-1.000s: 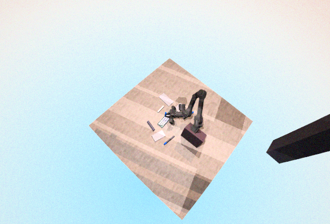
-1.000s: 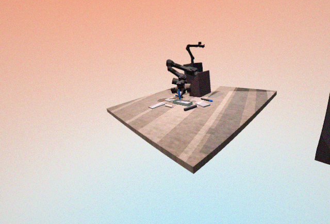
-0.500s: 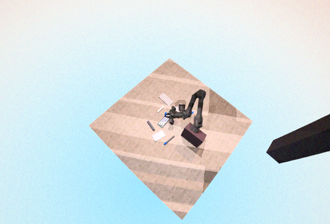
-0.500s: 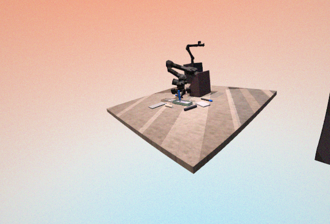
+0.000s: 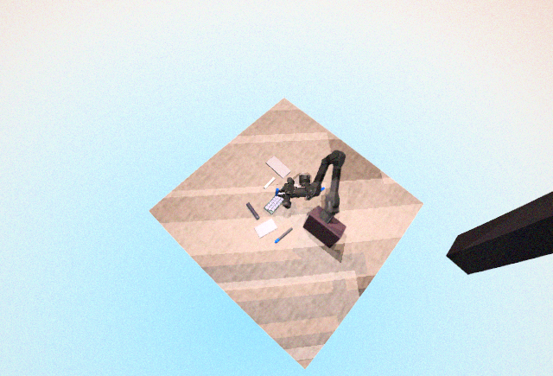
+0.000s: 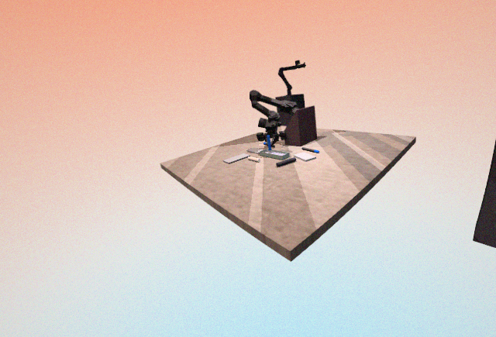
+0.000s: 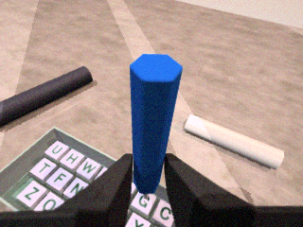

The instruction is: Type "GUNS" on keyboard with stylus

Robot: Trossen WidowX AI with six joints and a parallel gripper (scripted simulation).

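Now: gripper tip 4 cm short of the dark cylinder, 17 cm to the right of it and 6 cm above it. Also, from my gripper tip: blue stylus (1 cm below); then cream cylinder (10 cm ahead, 4 cm to the right, 6 cm below).
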